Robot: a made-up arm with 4 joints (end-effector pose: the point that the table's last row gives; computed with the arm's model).
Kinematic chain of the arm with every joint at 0, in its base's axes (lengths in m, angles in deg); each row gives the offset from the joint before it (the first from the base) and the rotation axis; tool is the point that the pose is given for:
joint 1: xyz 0 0 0.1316 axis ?
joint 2: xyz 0 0.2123 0.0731 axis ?
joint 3: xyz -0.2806 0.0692 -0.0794 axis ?
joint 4: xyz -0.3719 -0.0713 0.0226 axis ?
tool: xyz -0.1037 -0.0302 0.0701
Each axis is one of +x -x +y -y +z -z.
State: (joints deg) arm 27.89 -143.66 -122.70 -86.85
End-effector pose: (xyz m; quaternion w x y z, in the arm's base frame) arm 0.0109 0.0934 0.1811 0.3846 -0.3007 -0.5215 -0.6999
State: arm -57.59 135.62 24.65 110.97
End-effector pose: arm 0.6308 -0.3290 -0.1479 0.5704 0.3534 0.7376 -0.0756
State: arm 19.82 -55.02 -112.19 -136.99
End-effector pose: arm -0.1094 0.0562 0.2594 0.1653 0.6317 -0.4528 -0.6071
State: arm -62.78 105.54 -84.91 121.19
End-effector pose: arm 0.0136 -0.2542 0.0481 0.0985 -0.2743 -0.6260 0.7233
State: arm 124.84 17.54 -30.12 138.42
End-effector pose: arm 0.2365 -0.3794 -0.1231 0.0205 -0.9418 0.2370 -0.2376
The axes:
joint 1: +z
joint 2: -y
joint 3: -z
joint 4: -y

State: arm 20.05 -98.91 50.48 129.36
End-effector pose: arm -0.2525 0.4347 0.8139 0.8291 -0.3418 -0.3017 0.3236
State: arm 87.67 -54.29 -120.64 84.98
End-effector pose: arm 0.0504 -0.1059 0.0852 0.1350 0.6783 0.4696 0.5488
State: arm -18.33 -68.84 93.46 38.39
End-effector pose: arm 0.0671 0.8031 0.5090 0.5841 -0.5500 0.2711 -0.5318
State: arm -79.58 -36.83 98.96 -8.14
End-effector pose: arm 0.7021 0.3636 0.4115 0.0100 -0.0143 -0.3115 0.9501
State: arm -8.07 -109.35 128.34 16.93
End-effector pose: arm 0.1020 0.7228 0.2635 0.2722 -0.7789 0.3702 -0.4269
